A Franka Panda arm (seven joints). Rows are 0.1 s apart.
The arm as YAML. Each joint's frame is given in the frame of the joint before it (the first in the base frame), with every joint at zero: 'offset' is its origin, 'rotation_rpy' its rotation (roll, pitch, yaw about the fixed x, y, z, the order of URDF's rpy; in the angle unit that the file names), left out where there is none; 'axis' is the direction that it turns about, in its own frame. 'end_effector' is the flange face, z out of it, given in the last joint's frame.
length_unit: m
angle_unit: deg
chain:
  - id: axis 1
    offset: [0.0, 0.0, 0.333]
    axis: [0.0, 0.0, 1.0]
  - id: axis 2
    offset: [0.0, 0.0, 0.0]
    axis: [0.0, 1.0, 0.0]
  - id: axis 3
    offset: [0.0, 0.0, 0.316]
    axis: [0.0, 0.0, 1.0]
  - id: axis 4
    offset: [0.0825, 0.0, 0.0]
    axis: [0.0, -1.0, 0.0]
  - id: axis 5
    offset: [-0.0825, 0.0, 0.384]
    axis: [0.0, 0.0, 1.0]
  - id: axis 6
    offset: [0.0, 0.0, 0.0]
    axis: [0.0, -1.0, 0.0]
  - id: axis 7
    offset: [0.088, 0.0, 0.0]
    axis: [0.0, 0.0, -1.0]
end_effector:
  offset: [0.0, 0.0, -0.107]
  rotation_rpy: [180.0, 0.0, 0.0]
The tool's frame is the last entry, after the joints.
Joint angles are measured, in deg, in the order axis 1, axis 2, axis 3, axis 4, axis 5, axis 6, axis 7. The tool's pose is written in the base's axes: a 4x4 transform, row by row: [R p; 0 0 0 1], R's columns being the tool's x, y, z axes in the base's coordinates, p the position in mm. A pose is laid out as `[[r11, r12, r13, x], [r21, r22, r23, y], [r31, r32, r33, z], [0, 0, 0, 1]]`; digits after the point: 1 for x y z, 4 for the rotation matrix.
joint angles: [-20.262, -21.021, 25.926, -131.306, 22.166, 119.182, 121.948]
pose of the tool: [[-0.5845, -0.8006, 0.1320, 458.7], [-0.7780, 0.5992, 0.1890, 78.0], [-0.2304, 0.0078, -0.9731, 492.5], [0, 0, 0, 1]]
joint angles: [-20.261, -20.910, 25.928, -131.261, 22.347, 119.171, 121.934]
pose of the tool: [[-0.5854, -0.8001, 0.1309, 459.1], [-0.7767, 0.5997, 0.1925, 78.1], [-0.2325, 0.0110, -0.9725, 492.1], [0, 0, 0, 1]]
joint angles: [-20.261, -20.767, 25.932, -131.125, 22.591, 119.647, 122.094]
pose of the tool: [[-0.5879, -0.7968, 0.1393, 460.6], [-0.7723, 0.6041, 0.1963, 78.2], [-0.2406, 0.0078, -0.9706, 493.1], [0, 0, 0, 1]]
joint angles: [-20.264, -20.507, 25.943, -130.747, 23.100, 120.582, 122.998]
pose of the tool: [[-0.6002, -0.7841, 0.1579, 463.8], [-0.7571, 0.6206, 0.2042, 78.6], [-0.2581, 0.0030, -0.9661, 496.1], [0, 0, 0, 1]]
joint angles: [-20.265, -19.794, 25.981, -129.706, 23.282, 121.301, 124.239]
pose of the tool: [[-0.6126, -0.7706, 0.1757, 469.6], [-0.7411, 0.6373, 0.2113, 79.5], [-0.2748, -0.0008, -0.9615, 501.1], [0, 0, 0, 1]]
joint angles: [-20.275, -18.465, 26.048, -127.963, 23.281, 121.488, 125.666]
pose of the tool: [[-0.6252, -0.7581, 0.1855, 478.0], [-0.7251, 0.6521, 0.2215, 81.0], [-0.2889, 0.0039, -0.9574, 506.5], [0, 0, 0, 1]]
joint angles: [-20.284, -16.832, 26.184, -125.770, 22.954, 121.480, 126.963]
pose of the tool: [[-0.6324, -0.7500, 0.1938, 487.9], [-0.7140, 0.6613, 0.2299, 83.1], [-0.3006, 0.0070, -0.9537, 513.0], [0, 0, 0, 1]]
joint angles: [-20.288, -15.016, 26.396, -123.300, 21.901, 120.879, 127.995]
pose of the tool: [[-0.6324, -0.7503, 0.1928, 497.9], [-0.7140, 0.6611, 0.2306, 85.7], [-0.3004, 0.0082, -0.9538, 519.0], [0, 0, 0, 1]]
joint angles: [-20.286, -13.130, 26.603, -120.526, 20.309, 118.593, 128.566]
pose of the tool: [[-0.6261, -0.7616, 0.1669, 506.1], [-0.7276, 0.6477, 0.2259, 88.4], [-0.2802, 0.0200, -0.9597, 523.8], [0, 0, 0, 1]]
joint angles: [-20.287, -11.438, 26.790, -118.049, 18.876, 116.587, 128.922]
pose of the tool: [[-0.6187, -0.7721, 0.1449, 513.4], [-0.7406, 0.6348, 0.2204, 90.3], [-0.2621, 0.0291, -0.9646, 527.9], [0, 0, 0, 1]]
